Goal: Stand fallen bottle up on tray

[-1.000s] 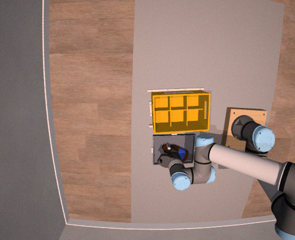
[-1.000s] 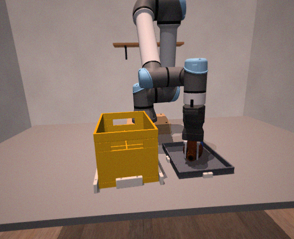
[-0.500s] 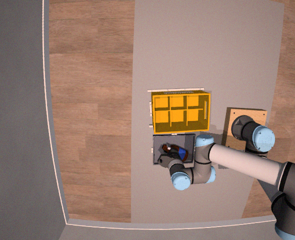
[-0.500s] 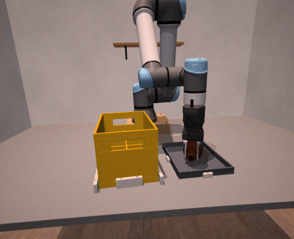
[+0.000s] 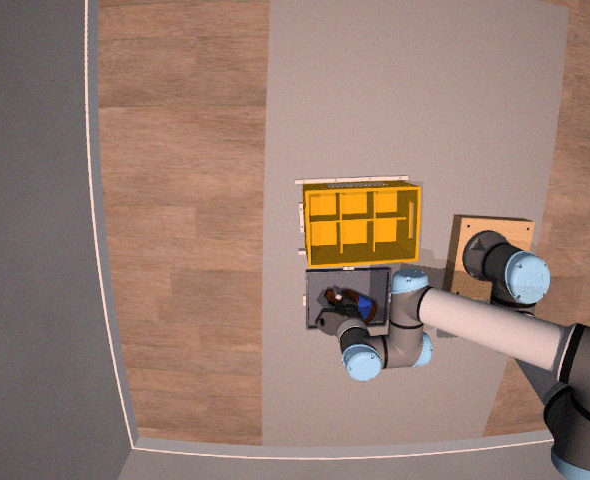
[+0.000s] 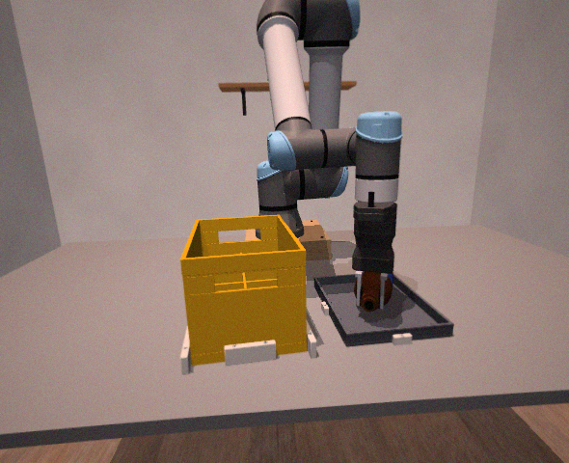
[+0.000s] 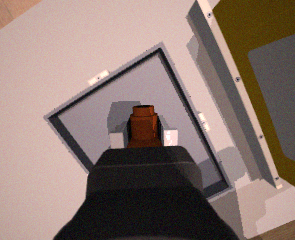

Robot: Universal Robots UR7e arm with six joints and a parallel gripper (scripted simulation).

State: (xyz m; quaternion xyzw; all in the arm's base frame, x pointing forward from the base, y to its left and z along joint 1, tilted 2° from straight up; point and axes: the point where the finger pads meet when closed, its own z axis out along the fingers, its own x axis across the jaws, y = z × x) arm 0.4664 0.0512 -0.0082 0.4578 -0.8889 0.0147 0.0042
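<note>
Right now my hand is 4 cm past the brown bottle, 3 cm to the right of it and 1 cm above it. Round my hand: yellow crate 9 cm behind, 22 cm to the right, 3 cm above; then dark grey tray 4 cm behind, 3 cm to the left, 4 cm below.
</note>
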